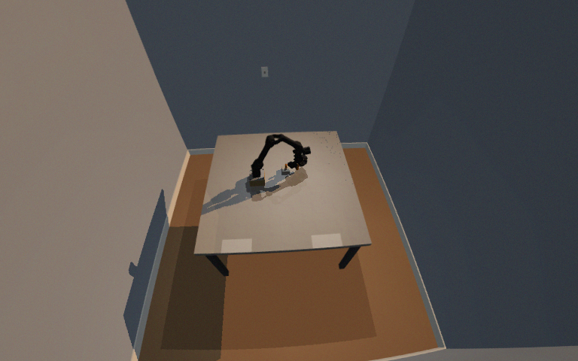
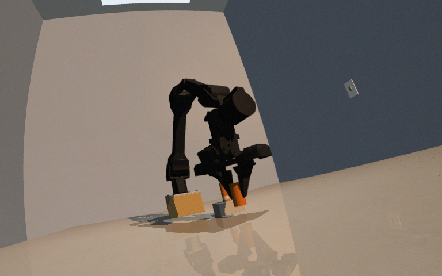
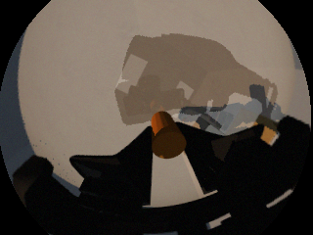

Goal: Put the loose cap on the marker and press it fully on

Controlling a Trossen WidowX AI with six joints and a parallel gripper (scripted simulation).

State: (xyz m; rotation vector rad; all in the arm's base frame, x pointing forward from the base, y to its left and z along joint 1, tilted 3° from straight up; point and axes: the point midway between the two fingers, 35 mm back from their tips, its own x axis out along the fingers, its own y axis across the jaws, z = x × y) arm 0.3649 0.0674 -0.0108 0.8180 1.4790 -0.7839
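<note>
My gripper tip is now 100 mm past the tan holder block, 20 mm above it and 10 mm to the right of it. From my gripper tip the other things lie so: orange cap: 10 mm above.
</note>
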